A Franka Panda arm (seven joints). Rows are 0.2 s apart.
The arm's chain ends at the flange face. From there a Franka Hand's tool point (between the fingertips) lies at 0.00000 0.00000 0.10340 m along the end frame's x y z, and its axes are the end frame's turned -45 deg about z.
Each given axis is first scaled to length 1.
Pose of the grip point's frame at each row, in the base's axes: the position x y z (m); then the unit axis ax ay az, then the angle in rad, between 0 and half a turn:
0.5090 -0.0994 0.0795 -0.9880 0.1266 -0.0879 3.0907
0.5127 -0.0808 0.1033 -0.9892 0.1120 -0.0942 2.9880
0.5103 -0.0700 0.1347 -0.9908 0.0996 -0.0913 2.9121
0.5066 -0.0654 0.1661 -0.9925 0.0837 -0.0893 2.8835
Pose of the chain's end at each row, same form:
0.4904 -0.1023 0.1812 -0.8655 0.4957 -0.0716 3.0273
0.4918 -0.0943 0.2037 -0.8735 0.4834 -0.0577 2.9275
0.4895 -0.0915 0.2337 -0.8803 0.4728 -0.0404 2.8597
0.4864 -0.0901 0.2645 -0.8880 0.4587 -0.0330 2.8348

